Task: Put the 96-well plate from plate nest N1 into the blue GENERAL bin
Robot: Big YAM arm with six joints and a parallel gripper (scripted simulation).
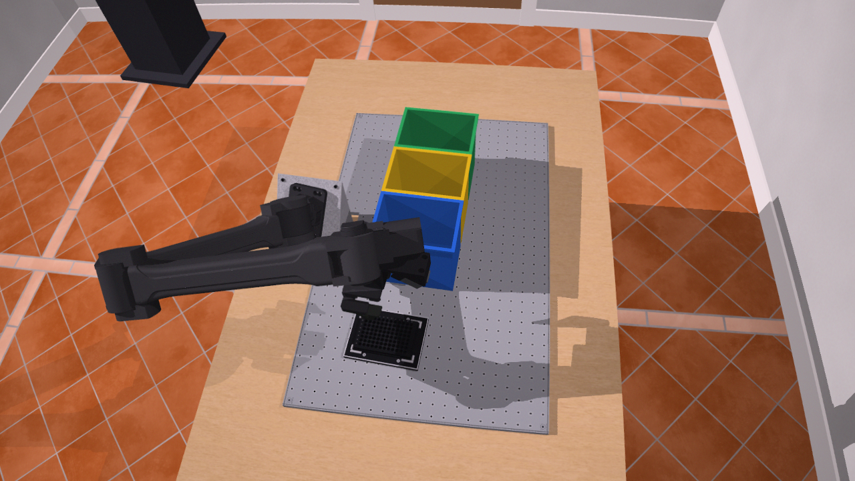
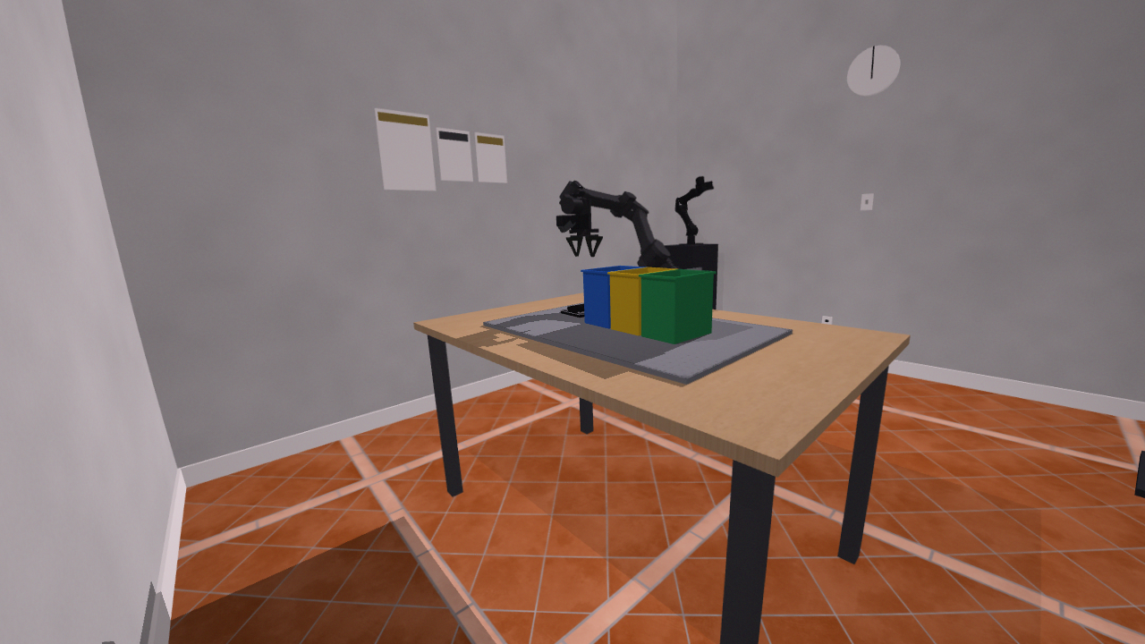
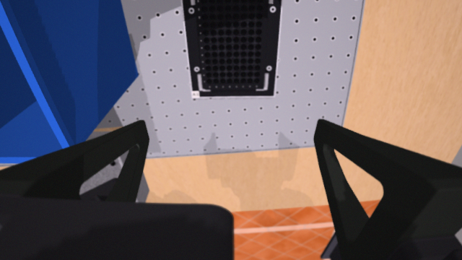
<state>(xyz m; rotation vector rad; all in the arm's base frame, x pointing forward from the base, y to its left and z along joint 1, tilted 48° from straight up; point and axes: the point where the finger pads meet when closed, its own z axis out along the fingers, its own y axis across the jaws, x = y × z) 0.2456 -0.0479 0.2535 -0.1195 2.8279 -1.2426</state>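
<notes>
My hand is 200 mm above the black 96-well plate. Also, from my hand: yellow bin: 10 mm ahead, 330 mm to the left, 130 mm below; blue bin: 20 mm ahead, 200 mm to the left, 130 mm below; plate nest N1: 210 mm below.
</notes>
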